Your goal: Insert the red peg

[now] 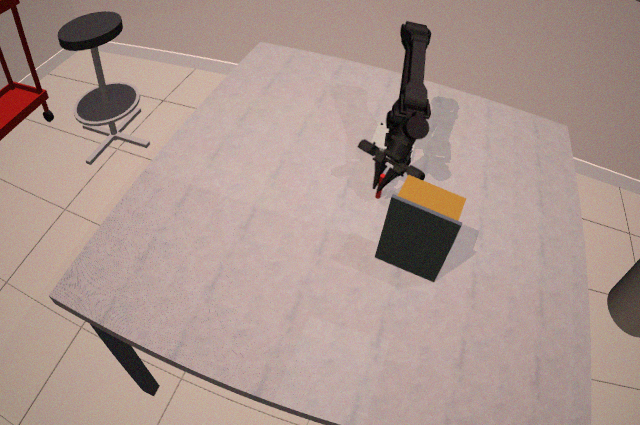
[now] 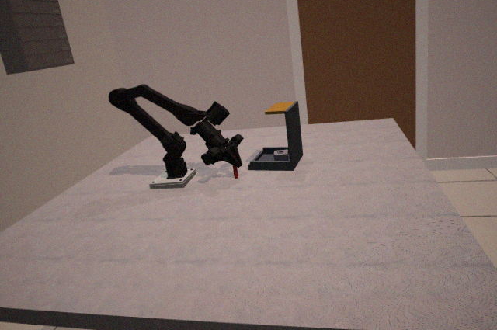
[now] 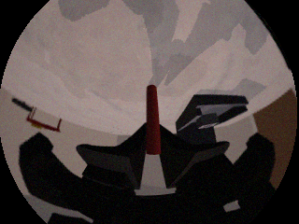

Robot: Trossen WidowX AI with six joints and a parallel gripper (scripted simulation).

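Now: gripper tip 20 cm short of the back wall, 10 cm to the right of it and 7 cm below it. The rest, counted from my gripper tip: orange roof (16 cm ahead, 16 cm above, 11 cm to the left); red peg (2 cm behind, 1 cm to the left, 1 cm below).
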